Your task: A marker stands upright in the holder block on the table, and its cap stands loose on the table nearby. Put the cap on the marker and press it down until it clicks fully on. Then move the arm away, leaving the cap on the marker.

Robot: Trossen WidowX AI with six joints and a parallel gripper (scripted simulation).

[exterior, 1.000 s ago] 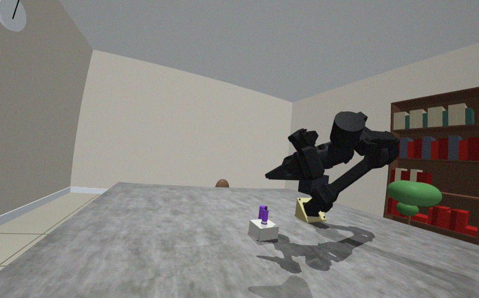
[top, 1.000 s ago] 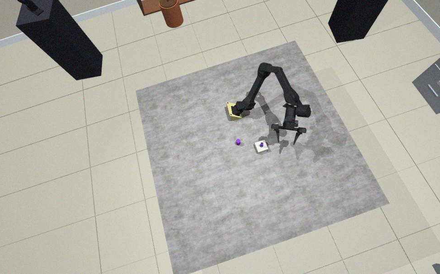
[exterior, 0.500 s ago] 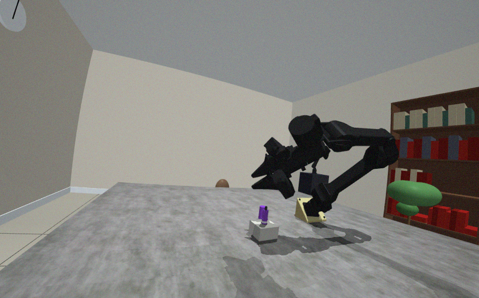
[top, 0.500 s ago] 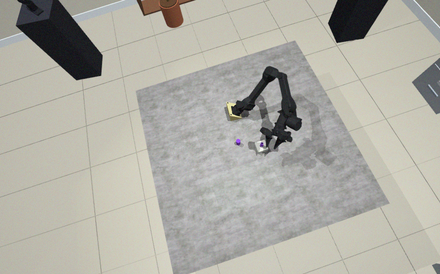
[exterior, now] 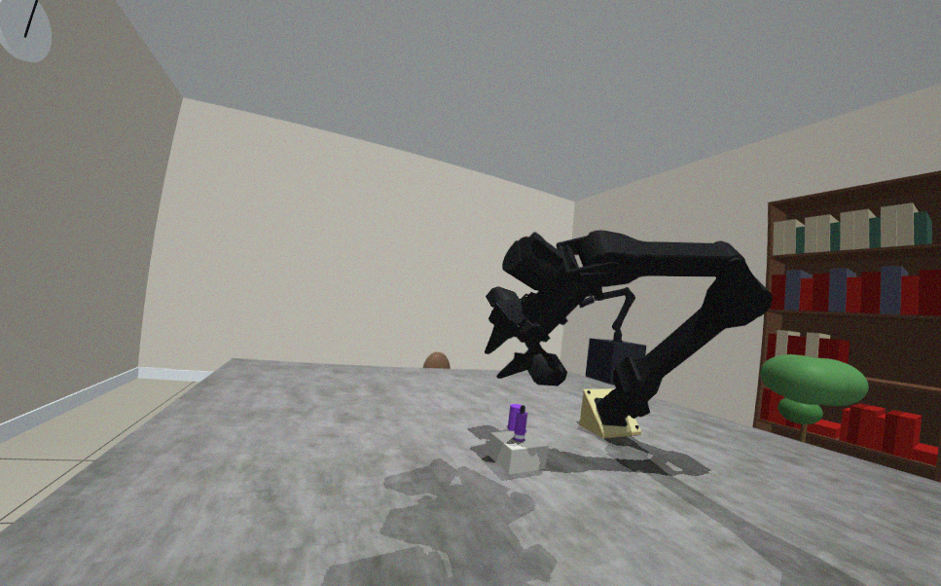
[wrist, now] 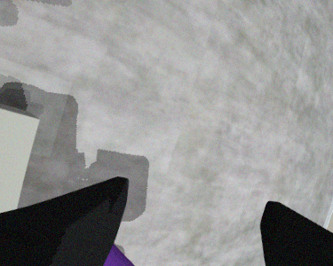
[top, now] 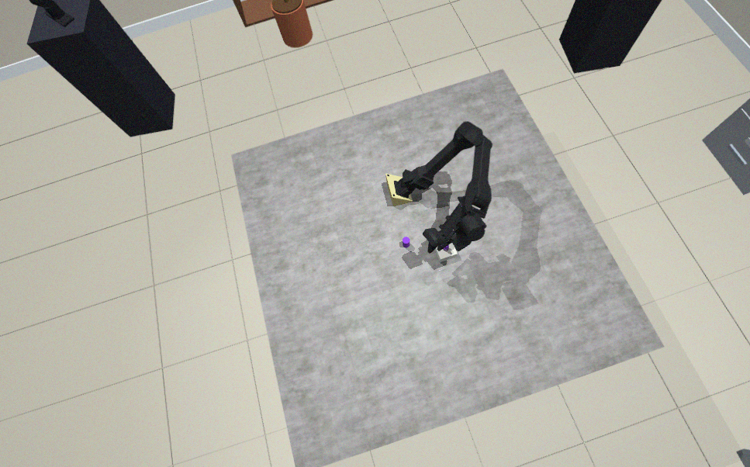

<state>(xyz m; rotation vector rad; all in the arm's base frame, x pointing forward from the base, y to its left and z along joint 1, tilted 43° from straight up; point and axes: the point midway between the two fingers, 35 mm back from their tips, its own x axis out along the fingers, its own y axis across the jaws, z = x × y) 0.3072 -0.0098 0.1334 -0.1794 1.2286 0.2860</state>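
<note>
My gripper tip is 9 cm past the purple cap, 8 cm to the left of it and 12 cm above it. From my gripper tip the other things lie so: purple marker 4 cm behind, 6 cm to the left, 8 cm below; then white holder block 4 cm behind, 6 cm to the left, 13 cm below.
</note>
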